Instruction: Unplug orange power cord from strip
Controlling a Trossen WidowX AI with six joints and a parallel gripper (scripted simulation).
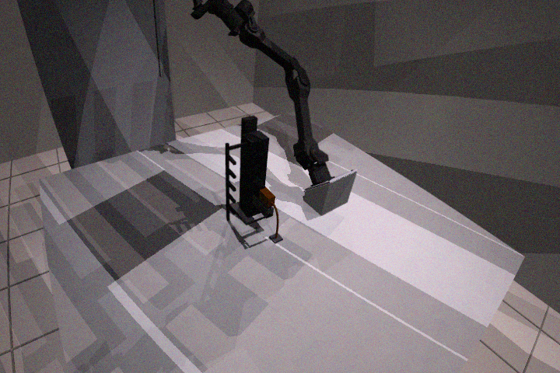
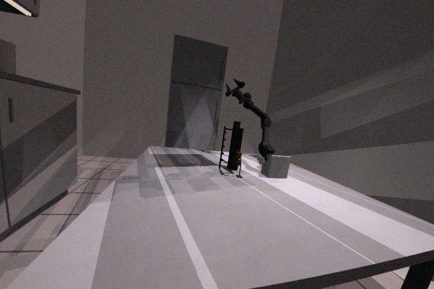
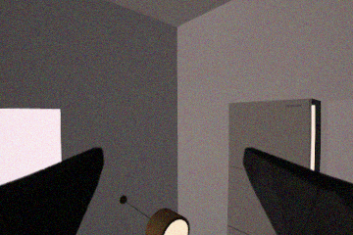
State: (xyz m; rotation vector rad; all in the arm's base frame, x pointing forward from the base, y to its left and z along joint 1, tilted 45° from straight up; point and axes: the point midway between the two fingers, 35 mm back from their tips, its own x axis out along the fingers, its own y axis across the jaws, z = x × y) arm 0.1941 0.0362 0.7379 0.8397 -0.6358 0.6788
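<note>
My gripper tip is now 50 mm short of the orange plug, 480 mm to the right of it and 540 mm above it.
</note>
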